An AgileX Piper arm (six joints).
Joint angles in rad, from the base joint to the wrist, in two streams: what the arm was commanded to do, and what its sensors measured. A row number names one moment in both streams.
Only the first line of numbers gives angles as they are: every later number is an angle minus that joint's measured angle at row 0.
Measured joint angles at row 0:
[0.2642 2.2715 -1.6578 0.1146 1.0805 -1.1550]
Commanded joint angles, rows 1 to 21:
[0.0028 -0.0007 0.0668 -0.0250 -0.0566 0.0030]
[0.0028 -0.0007 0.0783 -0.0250 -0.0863 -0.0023]
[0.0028 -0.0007 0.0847 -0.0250 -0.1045 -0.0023]
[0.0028 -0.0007 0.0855 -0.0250 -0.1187 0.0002]
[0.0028 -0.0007 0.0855 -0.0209 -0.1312 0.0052]
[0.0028 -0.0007 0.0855 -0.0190 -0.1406 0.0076]
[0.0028 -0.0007 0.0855 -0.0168 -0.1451 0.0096]
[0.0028 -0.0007 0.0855 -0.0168 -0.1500 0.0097]
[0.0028 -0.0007 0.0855 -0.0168 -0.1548 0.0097]
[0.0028 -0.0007 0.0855 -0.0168 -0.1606 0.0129]
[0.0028 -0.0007 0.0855 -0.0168 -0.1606 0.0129]
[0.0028 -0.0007 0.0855 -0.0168 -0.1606 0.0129]
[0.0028 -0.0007 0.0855 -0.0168 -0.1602 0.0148]
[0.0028 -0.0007 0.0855 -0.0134 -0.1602 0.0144]
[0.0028 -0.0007 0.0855 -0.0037 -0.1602 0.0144]
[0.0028 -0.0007 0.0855 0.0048 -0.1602 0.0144]
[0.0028 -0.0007 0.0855 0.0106 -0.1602 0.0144]
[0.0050 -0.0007 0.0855 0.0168 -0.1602 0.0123]
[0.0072 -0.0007 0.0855 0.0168 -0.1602 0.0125]
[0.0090 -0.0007 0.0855 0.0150 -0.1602 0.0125]
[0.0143 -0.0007 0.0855 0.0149 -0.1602 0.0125]
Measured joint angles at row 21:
[0.0012 -0.0195 0.0698 0.0108 -0.1291 0.0150]
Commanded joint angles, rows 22 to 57:
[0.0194 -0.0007 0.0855 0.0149 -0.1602 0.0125]
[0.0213 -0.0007 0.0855 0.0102 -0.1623 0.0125]
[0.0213 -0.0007 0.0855 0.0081 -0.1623 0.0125]
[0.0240 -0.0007 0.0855 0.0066 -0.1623 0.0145]
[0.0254 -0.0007 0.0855 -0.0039 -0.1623 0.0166]
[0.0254 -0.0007 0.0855 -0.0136 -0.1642 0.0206]
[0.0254 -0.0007 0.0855 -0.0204 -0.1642 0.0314]
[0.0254 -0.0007 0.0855 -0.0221 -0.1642 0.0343]
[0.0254 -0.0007 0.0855 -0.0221 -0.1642 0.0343]
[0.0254 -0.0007 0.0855 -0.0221 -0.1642 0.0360]
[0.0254 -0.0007 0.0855 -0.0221 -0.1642 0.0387]
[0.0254 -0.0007 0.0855 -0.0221 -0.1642 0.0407]
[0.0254 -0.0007 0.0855 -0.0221 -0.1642 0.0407]
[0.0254 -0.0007 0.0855 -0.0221 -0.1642 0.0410]
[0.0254 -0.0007 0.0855 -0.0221 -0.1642 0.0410]
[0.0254 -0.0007 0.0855 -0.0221 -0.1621 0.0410]
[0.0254 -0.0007 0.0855 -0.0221 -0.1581 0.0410]
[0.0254 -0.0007 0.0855 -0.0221 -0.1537 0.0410]
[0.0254 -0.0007 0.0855 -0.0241 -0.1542 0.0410]
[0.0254 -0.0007 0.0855 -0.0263 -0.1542 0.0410]
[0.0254 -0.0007 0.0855 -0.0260 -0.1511 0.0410]
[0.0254 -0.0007 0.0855 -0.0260 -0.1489 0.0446]
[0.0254 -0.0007 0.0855 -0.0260 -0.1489 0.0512]
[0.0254 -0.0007 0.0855 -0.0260 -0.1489 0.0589]
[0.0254 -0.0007 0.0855 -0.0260 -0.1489 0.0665]
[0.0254 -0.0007 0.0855 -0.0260 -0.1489 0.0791]
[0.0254 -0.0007 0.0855 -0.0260 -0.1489 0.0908]
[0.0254 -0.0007 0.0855 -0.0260 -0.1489 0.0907]
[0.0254 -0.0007 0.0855 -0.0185 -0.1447 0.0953]
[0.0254 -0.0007 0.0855 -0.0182 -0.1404 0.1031]
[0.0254 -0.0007 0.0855 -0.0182 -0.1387 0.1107]
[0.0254 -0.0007 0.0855 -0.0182 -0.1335 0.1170]
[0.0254 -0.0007 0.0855 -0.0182 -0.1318 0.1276]
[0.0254 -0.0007 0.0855 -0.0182 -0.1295 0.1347]
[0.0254 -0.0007 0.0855 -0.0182 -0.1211 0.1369]
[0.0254 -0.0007 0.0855 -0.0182 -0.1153 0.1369]
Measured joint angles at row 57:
[0.0259 -0.0195 0.0698 -0.0007 -0.1313 0.1200]
